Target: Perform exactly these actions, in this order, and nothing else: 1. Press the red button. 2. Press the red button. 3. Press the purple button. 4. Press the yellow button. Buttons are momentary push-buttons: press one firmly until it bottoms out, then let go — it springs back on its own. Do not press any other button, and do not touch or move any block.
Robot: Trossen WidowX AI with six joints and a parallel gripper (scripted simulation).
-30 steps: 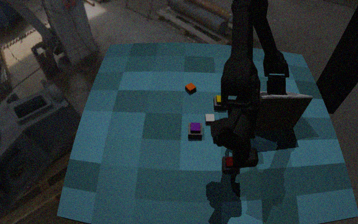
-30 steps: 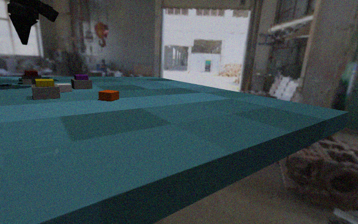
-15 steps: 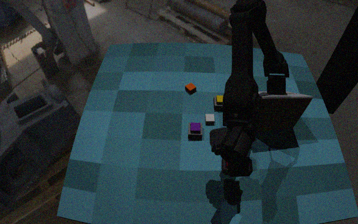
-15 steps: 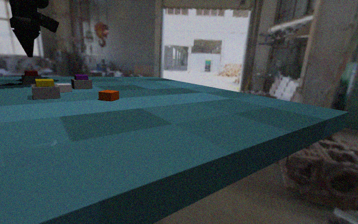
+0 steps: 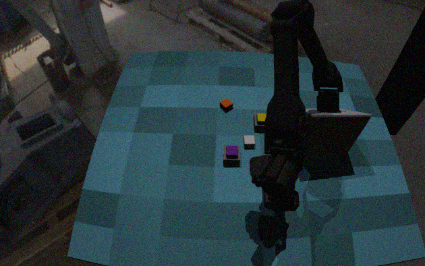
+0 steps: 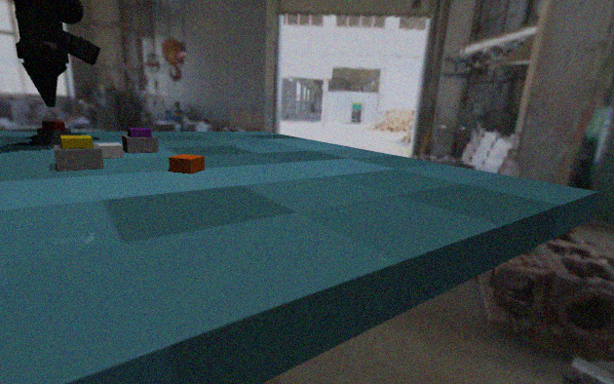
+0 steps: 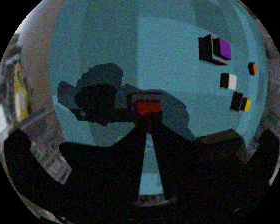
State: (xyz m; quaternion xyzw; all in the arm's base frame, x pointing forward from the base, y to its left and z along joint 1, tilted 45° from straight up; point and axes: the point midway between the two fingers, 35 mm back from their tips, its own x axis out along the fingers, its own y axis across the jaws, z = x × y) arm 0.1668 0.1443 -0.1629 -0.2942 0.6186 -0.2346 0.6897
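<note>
My gripper tip is now 3 cm above the red button. Also, from my gripper tip: purple button: 12 cm ahead, 13 cm to the right, 3 cm below; grey block: 7 cm ahead, 18 cm to the right, 6 cm below; yellow button: 3 cm ahead, 26 cm to the right, 3 cm below.
</note>
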